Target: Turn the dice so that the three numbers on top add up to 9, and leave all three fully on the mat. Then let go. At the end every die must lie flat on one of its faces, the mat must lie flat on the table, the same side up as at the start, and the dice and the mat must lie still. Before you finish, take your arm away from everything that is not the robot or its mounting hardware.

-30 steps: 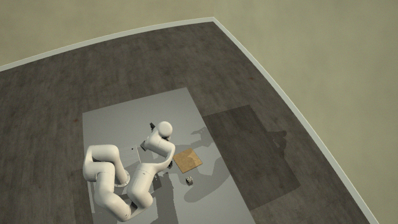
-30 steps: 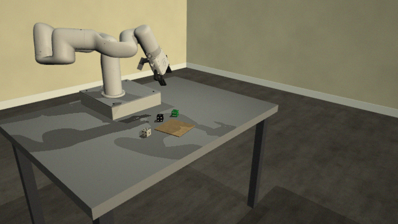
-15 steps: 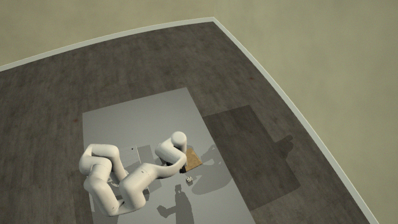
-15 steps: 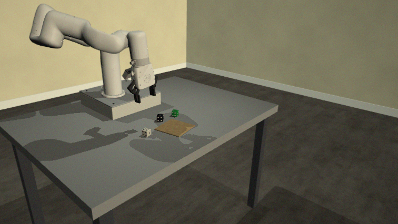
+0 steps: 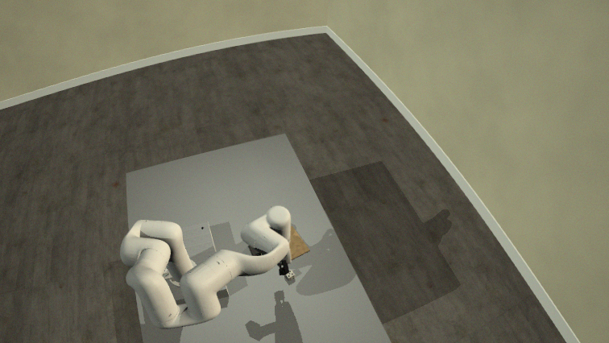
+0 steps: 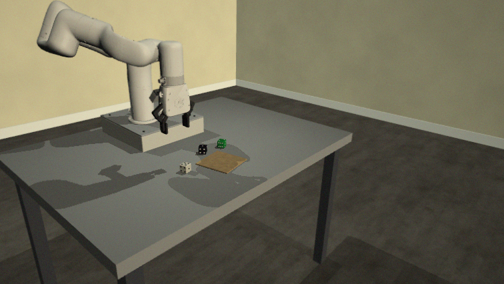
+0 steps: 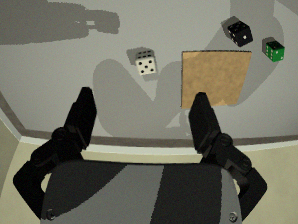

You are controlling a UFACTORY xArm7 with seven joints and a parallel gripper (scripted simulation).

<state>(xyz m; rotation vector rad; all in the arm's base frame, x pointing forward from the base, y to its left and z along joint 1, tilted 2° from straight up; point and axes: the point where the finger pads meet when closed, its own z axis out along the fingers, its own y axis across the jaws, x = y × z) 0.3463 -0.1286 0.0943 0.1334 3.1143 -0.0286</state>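
Right now the white die is 14 cm below my hand and 4 cm ahead of it. Also, from my hand: black die: 16 cm to the left, 14 cm below, 2 cm behind; then green die: 25 cm to the left, 14 cm below, 1 cm behind; then tan mat: 16 cm below, 14 cm to the left, 9 cm ahead.
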